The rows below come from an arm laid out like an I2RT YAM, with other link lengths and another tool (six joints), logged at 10 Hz.
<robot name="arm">
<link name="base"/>
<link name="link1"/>
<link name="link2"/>
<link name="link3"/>
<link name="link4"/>
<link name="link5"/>
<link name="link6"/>
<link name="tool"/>
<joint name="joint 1" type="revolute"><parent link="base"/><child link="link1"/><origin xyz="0.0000 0.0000 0.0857" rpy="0.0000 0.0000 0.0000"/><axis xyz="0 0 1"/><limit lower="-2.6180" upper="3.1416"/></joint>
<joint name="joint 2" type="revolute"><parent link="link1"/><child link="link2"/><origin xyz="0.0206 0.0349 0.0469" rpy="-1.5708 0.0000 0.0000"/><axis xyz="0 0 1"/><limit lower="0.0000" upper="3.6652"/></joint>
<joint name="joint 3" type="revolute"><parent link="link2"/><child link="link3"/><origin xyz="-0.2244 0.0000 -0.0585" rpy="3.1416 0.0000 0.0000"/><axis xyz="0 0 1"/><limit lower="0.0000" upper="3.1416"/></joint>
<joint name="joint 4" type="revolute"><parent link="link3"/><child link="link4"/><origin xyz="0.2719 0.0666 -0.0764" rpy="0.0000 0.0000 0.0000"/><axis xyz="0 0 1"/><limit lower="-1.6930" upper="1.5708"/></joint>
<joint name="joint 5" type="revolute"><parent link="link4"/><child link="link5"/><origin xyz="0.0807 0.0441 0.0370" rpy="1.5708 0.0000 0.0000"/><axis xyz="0 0 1"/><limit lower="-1.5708" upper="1.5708"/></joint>
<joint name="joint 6" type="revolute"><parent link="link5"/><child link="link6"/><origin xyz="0.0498 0.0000 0.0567" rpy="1.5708 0.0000 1.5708"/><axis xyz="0 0 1"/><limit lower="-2.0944" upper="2.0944"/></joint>
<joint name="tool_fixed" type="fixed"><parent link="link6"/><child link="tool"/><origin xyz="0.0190 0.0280 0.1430" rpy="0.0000 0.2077 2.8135"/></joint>
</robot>
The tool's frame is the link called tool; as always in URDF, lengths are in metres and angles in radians.
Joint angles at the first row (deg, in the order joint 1, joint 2, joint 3, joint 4, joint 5, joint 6):
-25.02, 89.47, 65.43, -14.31, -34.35, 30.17
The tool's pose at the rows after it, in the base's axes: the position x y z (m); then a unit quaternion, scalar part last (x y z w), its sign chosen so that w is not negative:
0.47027 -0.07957 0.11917 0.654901 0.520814 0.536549 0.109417
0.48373 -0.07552 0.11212 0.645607 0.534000 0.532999 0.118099
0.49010 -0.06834 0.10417 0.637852 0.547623 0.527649 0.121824
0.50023 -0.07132 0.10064 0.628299 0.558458 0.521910 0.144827
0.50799 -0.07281 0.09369 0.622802 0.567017 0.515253 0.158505
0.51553 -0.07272 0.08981 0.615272 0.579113 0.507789 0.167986
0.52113 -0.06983 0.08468 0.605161 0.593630 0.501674 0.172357
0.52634 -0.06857 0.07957 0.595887 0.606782 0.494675 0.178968
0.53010 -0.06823 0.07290 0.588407 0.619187 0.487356 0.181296
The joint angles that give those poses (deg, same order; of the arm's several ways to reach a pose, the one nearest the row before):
-24.40, 91.11, 66.72, -13.89, -34.09, 30.04
-22.76, 93.82, 67.88, -11.46, -32.71, 29.23
-21.23, 95.24, 67.92, -9.96, -31.59, 28.18
-20.36, 96.58, 68.01, -7.03, -29.56, 26.85
-19.62, 98.26, 68.25, -4.88, -28.01, 25.74
-18.85, 99.98, 69.45, -4.14, -26.90, 24.14
-18.09, 101.54, 70.32, -3.57, -26.44, 22.31
-17.45, 102.96, 71.03, -2.85, -25.78, 20.49
-17.10, 104.53, 71.88, -2.63, -25.52, 18.65

